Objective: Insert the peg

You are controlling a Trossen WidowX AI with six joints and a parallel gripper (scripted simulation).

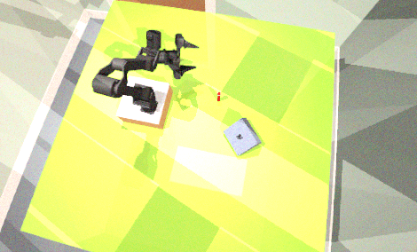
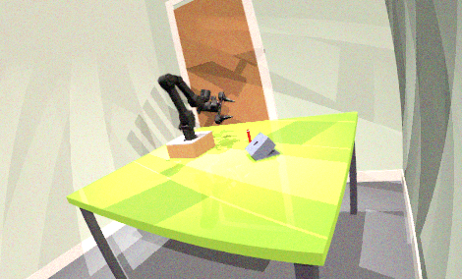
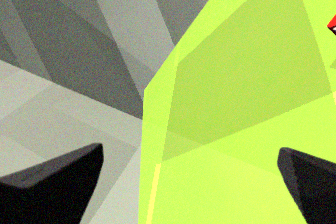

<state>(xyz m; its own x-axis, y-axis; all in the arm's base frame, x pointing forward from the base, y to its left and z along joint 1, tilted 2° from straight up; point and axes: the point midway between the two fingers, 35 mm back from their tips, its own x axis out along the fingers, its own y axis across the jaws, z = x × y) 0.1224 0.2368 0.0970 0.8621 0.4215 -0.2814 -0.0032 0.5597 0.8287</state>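
The red peg lies 13 cm ahead of my gripper tip, 9 cm to the right of it and 13 cm below it. From my gripper tip the other things lie so: sloped panel: 28 cm ahead, 24 cm to the right, 15 cm below.
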